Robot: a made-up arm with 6 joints.
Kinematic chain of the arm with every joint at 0, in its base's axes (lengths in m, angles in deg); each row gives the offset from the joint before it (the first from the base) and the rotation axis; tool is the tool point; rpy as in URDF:
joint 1: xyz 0 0 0.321 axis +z
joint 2: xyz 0 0 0 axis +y
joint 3: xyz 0.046 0 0.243 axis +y
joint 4: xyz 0.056 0 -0.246 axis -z
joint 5: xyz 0 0 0 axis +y
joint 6: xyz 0.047 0 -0.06 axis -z
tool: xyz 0 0 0 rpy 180 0 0
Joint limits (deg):
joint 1: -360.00..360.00
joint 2: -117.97..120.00
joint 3: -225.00..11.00
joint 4: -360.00..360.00
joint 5: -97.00..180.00
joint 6: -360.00..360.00
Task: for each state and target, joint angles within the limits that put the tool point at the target. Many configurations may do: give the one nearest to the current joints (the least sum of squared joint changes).
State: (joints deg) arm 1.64 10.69 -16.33 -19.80 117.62 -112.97
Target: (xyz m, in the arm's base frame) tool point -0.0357 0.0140 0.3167
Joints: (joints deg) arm -5.26 54.81 11.00 9.19 99.31 -112.97
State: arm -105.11 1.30 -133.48 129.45 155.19 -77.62
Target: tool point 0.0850 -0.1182 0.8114
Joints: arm -78.82 0.65 -139.03 127.33 131.88 -77.62
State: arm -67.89 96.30 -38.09 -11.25 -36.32 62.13
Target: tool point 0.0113 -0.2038 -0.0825
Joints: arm -88.04 103.74 -74.90 -3.51 -30.43 62.13
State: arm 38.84 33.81 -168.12 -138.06 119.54 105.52
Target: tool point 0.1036 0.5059 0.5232
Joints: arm 82.62 59.41 -151.33 -144.34 96.21 105.52
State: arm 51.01 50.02 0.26 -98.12 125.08 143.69
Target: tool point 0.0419 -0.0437 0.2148
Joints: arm 43.89 62.41 6.57 -112.59 97.43 143.69
